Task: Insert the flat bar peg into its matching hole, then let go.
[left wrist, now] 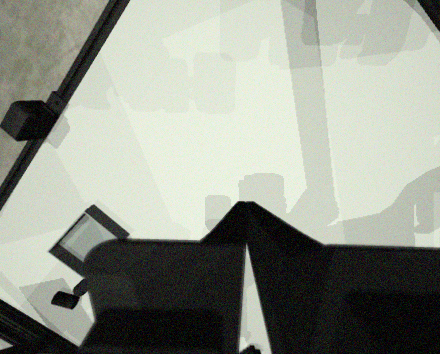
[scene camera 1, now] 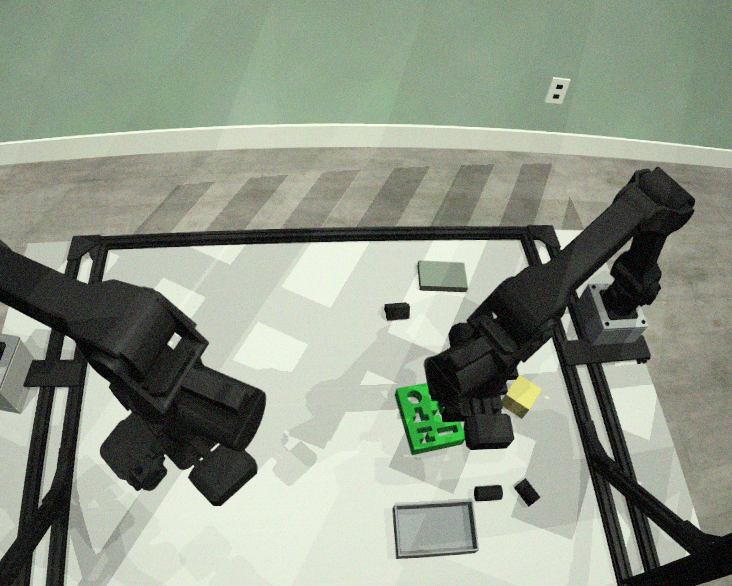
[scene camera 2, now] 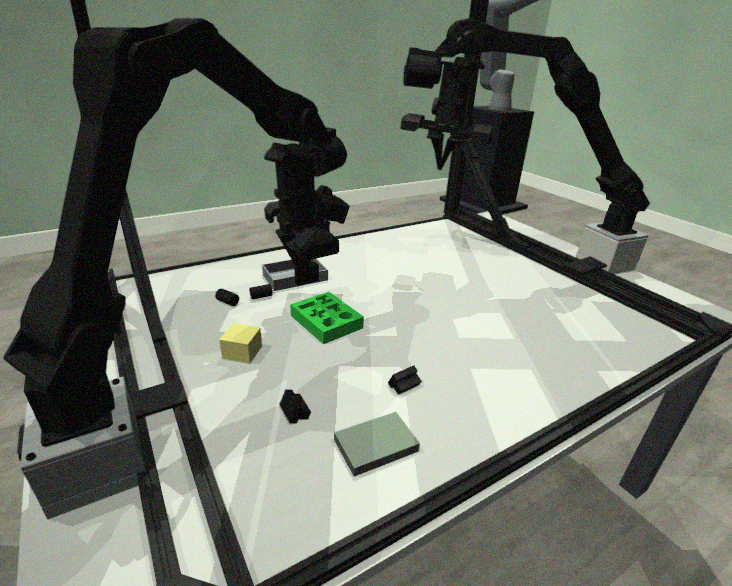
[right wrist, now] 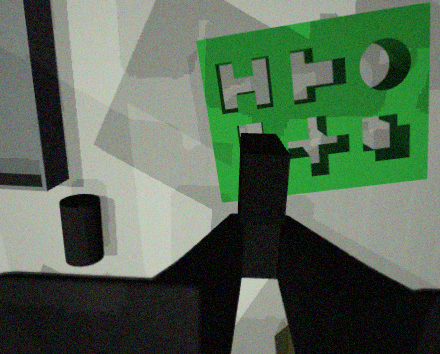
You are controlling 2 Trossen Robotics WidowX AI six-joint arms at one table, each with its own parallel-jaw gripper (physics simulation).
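The green board (scene camera 1: 410, 424) (scene camera 2: 351, 326) (right wrist: 227, 165) lies flat on the table, with shaped holes. Its narrow slot (scene camera 1: 447, 430) (right wrist: 251, 128) is partly hidden by the peg in the right wrist view. My right gripper (scene camera 2: 307, 262) (right wrist: 258, 227) is shut on the black flat bar peg (right wrist: 263, 175), which sticks out beyond the fingertips. In the right wrist view the peg's end overlaps the near part of the slot; in scene camera 2 it looks raised above the board, but the exact gap cannot be told. My left gripper (scene camera 2: 440, 166) (left wrist: 244, 209) is shut and empty, high over the table.
A yellow block (scene camera 1: 521, 395) (scene camera 2: 239, 343) lies beside the board. A grey tray (scene camera 1: 395, 531) (left wrist: 107, 222) (right wrist: 42, 90) stands near two black pegs (scene camera 1: 488, 492) (scene camera 1: 526, 491). Two more black pegs (scene camera 2: 404, 379) (scene camera 2: 294, 405) lie near a grey-green slab (scene camera 1: 442, 275) (scene camera 2: 376, 443).
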